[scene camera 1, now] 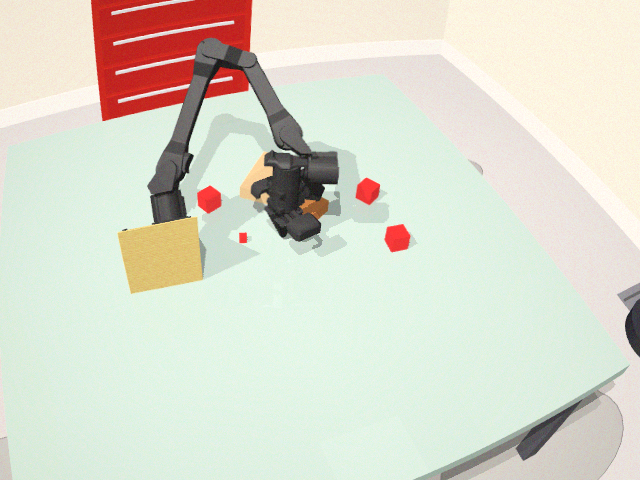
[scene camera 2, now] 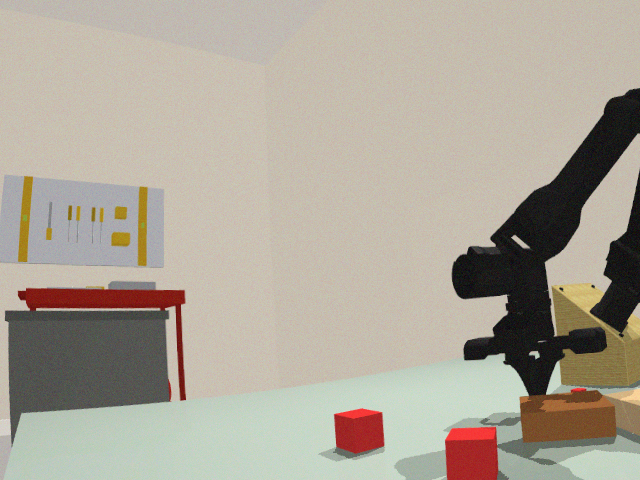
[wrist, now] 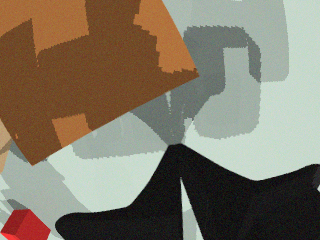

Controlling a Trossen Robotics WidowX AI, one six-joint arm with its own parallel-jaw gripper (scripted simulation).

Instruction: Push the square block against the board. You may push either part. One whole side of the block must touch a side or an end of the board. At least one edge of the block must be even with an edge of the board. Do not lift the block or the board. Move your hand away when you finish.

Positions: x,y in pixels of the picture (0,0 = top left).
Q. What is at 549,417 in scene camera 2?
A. A brown square block.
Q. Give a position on a brown square block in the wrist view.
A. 73,73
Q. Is my gripper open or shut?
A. Shut.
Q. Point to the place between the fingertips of my gripper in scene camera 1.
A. At 282,236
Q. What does my gripper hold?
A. Nothing.
